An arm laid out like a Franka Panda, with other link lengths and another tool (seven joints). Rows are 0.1 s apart.
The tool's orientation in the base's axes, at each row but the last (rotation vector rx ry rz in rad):
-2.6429, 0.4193, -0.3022
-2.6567, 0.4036, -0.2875
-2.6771, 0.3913, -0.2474
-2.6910, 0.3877, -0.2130
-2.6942, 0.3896, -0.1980
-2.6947, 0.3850, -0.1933
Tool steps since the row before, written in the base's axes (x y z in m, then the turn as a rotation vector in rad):
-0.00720, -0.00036, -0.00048, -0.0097, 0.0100, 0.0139
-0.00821, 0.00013, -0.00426, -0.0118, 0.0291, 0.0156
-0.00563, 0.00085, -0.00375, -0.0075, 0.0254, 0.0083
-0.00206, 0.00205, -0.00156, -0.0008, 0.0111, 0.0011
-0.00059, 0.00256, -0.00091, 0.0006, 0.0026, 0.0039
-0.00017, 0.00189, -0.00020, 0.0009, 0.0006, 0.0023
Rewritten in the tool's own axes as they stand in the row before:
-0.00664, 0.00227, -0.00171, -0.0104, -0.0126, -0.0110
-0.00830, 0.00372, 0.00166, -0.0184, -0.0293, -0.0056
-0.00600, 0.00219, 0.00238, -0.0140, -0.0240, 0.0005
-0.00271, -0.00066, 0.00176, -0.0040, -0.0100, 0.0030
-0.00140, -0.00173, 0.00167, 0.0001, -0.0040, -0.0024
-0.00074, -0.00154, 0.00086, 0.0009, -0.0017, -0.0017

